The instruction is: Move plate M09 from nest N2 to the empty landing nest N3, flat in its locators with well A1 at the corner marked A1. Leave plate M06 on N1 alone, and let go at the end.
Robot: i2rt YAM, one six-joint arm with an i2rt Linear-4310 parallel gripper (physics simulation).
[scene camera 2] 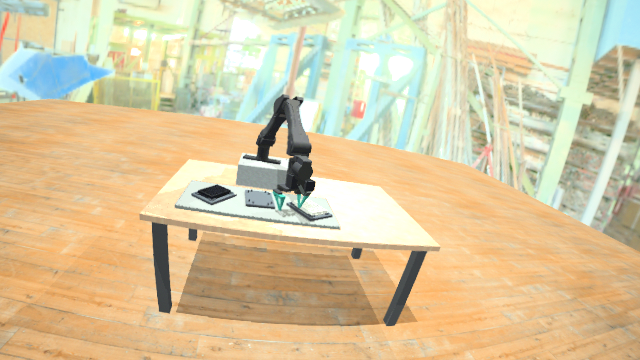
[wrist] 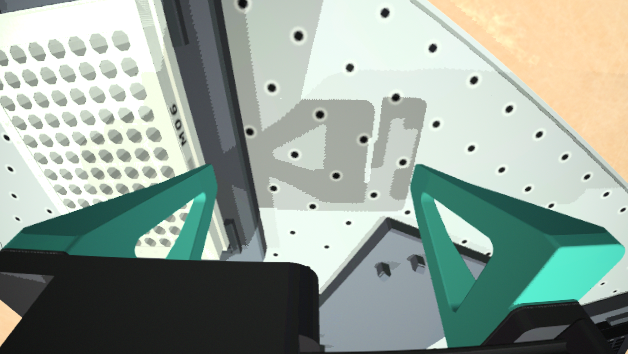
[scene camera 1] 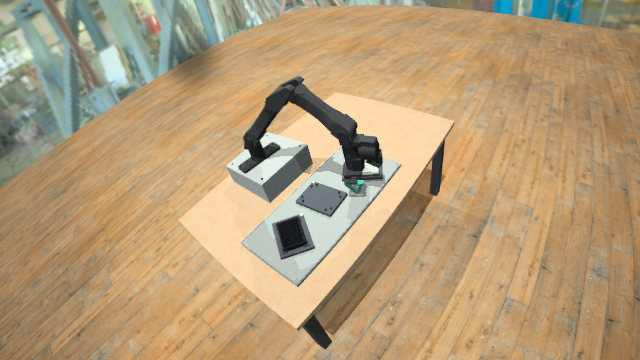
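A white well plate (scene camera 1: 371, 168) (scene camera 2: 316, 207) (wrist: 95, 130) lies in a dark nest (wrist: 205, 90) at one end of the board; its side label starts M0, with the last digit hard to tell. The empty nest (scene camera 1: 321, 198) (scene camera 2: 259, 198) (wrist: 370, 300), a flat grey slab with small locator posts, is in the middle. A black well plate (scene camera 1: 291, 233) (scene camera 2: 215, 191) sits in the nest at the other end. My gripper (scene camera 1: 361, 184) (scene camera 2: 290, 208) (wrist: 313, 175) is open and empty above the board, between the white plate and the empty nest. In the wrist view its left finger overlaps the white plate's edge.
The pale perforated board (scene camera 1: 260, 242) (scene camera 2: 187, 201) (wrist: 450, 100) lies on the wooden table (scene camera 1: 215, 220) (scene camera 2: 370, 210). The arm's base stands on a grey box (scene camera 1: 280, 175) (scene camera 2: 255, 175) behind the board. The gripper's shadow falls on the board beside the white plate's nest.
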